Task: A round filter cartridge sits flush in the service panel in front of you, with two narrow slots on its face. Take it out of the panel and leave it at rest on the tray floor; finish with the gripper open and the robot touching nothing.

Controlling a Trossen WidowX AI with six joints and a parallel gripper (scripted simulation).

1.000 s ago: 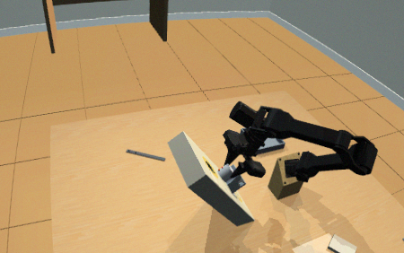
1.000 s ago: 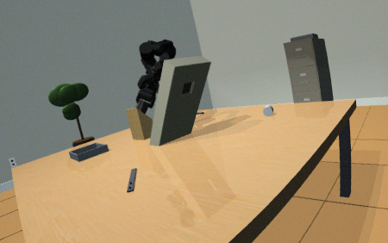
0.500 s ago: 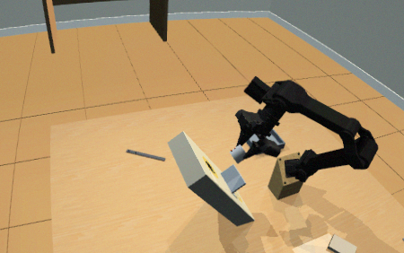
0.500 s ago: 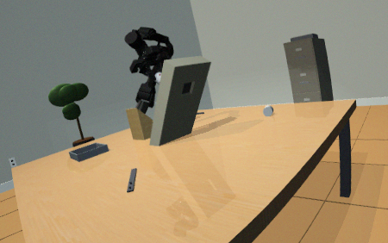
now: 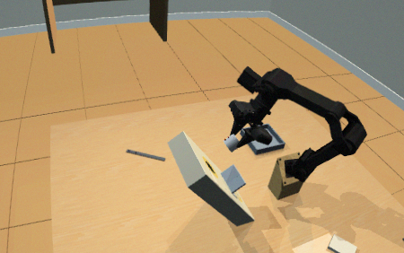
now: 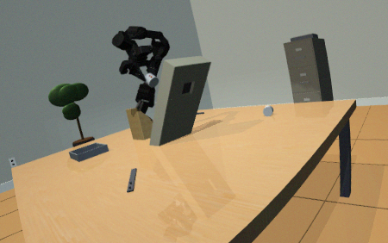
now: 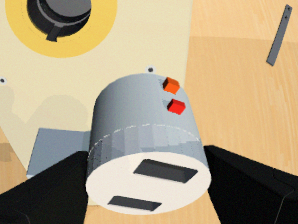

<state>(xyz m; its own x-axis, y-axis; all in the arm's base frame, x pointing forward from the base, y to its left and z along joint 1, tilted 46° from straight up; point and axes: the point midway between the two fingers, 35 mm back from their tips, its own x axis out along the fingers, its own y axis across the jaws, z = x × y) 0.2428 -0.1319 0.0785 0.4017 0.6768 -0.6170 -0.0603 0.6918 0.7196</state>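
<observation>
Now: the blue tray 29 cm behind my gripper tip, 25 cm to the right of it and 25 cm below it. Round my gripper tip: round filter cartridge right at my gripper tip; then service panel 6 cm ahead, 6 cm to the left, 11 cm below.
</observation>
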